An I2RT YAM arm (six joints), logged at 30 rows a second.
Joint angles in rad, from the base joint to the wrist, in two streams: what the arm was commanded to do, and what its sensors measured. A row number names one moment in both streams.
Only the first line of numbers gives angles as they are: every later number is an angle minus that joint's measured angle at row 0.
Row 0, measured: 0.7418 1.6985 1.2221 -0.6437 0.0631 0.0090
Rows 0 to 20, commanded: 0.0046 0.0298 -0.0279 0.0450 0.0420 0.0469; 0.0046 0.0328 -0.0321 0.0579 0.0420 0.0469; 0.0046 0.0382 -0.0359 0.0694 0.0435 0.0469; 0.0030 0.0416 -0.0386 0.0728 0.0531 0.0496; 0.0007 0.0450 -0.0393 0.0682 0.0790 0.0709; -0.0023 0.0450 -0.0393 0.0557 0.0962 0.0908; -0.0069 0.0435 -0.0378 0.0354 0.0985 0.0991; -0.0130 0.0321 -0.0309 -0.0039 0.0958 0.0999; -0.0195 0.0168 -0.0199 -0.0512 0.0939 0.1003; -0.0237 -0.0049 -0.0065 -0.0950 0.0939 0.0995; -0.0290 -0.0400 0.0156 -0.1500 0.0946 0.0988; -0.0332 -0.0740 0.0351 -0.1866 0.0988 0.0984; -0.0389 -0.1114 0.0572 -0.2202 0.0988 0.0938; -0.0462 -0.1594 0.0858 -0.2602 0.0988 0.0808; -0.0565 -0.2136 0.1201 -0.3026 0.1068 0.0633; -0.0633 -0.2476 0.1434 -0.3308 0.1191 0.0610; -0.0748 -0.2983 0.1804 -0.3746 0.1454 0.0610; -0.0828 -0.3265 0.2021 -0.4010 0.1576 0.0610; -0.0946 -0.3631 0.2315 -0.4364 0.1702 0.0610; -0.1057 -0.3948 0.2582 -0.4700 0.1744 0.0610; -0.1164 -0.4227 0.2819 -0.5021 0.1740 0.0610
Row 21, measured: -0.0881 -0.3433 0.2243 -0.4502 0.1233 0.0705
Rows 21 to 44, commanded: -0.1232 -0.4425 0.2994 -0.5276 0.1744 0.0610; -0.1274 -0.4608 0.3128 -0.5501 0.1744 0.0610; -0.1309 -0.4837 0.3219 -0.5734 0.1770 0.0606; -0.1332 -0.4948 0.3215 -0.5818 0.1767 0.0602; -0.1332 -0.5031 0.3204 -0.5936 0.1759 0.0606; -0.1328 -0.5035 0.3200 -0.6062 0.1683 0.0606; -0.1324 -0.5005 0.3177 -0.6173 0.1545 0.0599; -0.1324 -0.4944 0.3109 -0.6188 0.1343 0.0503; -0.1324 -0.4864 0.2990 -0.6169 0.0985 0.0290; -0.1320 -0.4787 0.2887 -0.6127 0.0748 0.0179; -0.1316 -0.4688 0.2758 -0.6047 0.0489 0.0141; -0.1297 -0.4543 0.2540 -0.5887 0.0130 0.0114; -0.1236 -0.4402 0.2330 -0.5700 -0.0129 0.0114; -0.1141 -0.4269 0.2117 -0.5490 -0.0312 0.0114; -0.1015 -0.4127 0.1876 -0.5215 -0.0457 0.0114; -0.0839 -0.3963 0.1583 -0.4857 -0.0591 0.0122; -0.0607 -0.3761 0.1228 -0.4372 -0.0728 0.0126; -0.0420 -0.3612 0.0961 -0.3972 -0.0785 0.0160; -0.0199 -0.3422 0.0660 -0.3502 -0.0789 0.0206; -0.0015 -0.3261 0.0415 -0.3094 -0.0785 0.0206; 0.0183 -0.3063 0.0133 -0.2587 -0.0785 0.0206; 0.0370 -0.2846 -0.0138 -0.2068 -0.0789 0.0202; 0.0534 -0.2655 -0.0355 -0.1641 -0.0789 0.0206; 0.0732 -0.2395 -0.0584 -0.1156 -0.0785 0.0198
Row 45, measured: 0.0267 -0.2819 -0.0092 -0.1736 -0.0530 0.0293
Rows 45 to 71, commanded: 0.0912 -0.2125 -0.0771 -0.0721 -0.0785 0.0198; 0.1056 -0.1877 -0.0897 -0.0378 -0.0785 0.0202; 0.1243 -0.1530 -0.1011 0.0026 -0.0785 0.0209; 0.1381 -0.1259 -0.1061 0.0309 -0.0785 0.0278; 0.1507 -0.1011 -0.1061 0.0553 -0.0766 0.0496; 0.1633 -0.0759 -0.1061 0.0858 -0.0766 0.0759; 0.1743 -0.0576 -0.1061 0.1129 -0.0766 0.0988; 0.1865 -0.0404 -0.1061 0.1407 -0.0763 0.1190; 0.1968 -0.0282 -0.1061 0.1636 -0.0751 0.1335; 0.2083 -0.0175 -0.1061 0.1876 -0.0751 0.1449; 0.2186 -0.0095 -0.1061 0.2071 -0.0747 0.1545; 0.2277 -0.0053 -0.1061 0.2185 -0.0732 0.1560; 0.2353 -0.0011 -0.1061 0.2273 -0.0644 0.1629; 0.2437 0.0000 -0.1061 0.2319 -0.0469 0.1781; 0.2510 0.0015 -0.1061 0.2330 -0.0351 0.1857; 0.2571 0.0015 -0.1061 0.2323 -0.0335 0.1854; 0.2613 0.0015 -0.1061 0.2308 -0.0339 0.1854; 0.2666 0.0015 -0.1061 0.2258 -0.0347 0.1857; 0.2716 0.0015 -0.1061 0.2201 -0.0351 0.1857; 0.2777 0.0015 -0.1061 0.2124 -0.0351 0.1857; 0.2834 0.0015 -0.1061 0.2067 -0.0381 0.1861; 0.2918 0.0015 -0.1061 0.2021 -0.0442 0.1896; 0.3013 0.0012 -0.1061 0.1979 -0.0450 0.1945; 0.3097 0.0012 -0.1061 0.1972 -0.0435 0.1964; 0.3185 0.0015 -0.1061 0.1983 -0.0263 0.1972; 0.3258 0.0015 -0.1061 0.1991 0.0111 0.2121; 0.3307 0.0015 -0.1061 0.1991 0.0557 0.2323
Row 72, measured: 0.3063 -0.0034 -0.1053 0.1987 -0.0309 0.1812
